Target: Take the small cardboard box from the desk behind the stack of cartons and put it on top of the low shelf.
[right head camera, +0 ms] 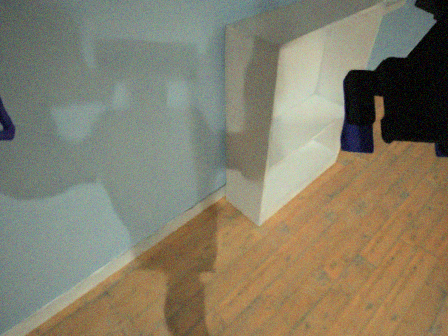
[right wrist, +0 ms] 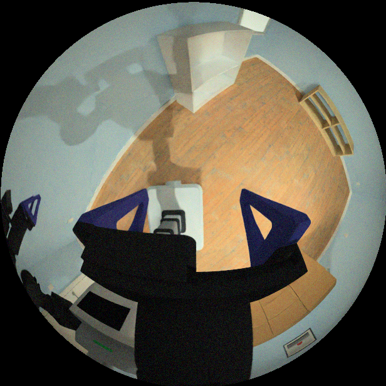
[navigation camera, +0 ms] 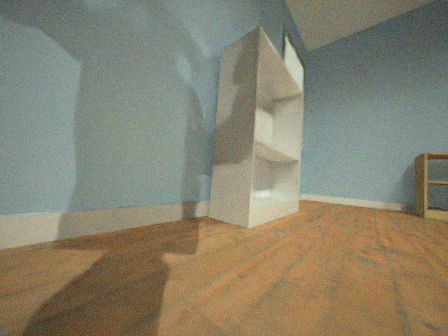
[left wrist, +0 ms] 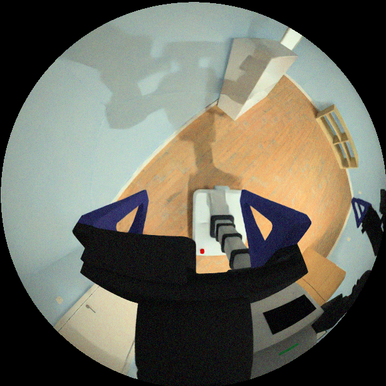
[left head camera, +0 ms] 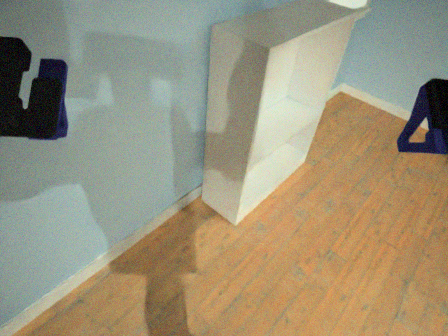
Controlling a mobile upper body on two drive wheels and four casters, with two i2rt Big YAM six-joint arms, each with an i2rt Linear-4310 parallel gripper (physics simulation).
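Frame: origin at the left arm's base, x right, y ahead, z up, level; millimetres.
Where they show: left gripper, fingertip midpoint: (left head camera: 14,128); right gripper, fingertip midpoint: (right head camera: 389,147) (left head camera: 437,149).
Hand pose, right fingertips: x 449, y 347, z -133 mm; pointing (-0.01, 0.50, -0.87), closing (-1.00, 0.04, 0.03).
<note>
After its pixels a point has its place.
The small cardboard box and the desk do not show in any view. The stack of brown cartons (left wrist: 322,270) (right wrist: 297,302) stands at the lower right of both wrist views. A low wooden shelf (left wrist: 326,111) (right wrist: 310,94) (navigation camera: 421,185) {x 2288, y 1777, z -1108 mm} stands against the wall at the right, cut off in the navigation view. My left gripper (left wrist: 193,194) is open and empty, its blue fingers wide apart. My right gripper (right wrist: 193,193) (right head camera: 400,146) {x 449, y 347, z -133 mm} is open and empty too. Both are raised above the floor, away from cartons and wooden shelf.
A taller white shelf unit (left head camera: 222,95) {x 299, y 1275, z -624 mm} (right head camera: 242,100) {x 315, y 1259, z -640 mm} (left wrist: 240,75) (right wrist: 175,65) (navigation camera: 232,125) {x 333, y 1242, z -873 mm} stands close ahead against the blue wall. My shadow falls on the wall and this unit. A pale door (left wrist: 102,325) is at the lower left of the left wrist view.
</note>
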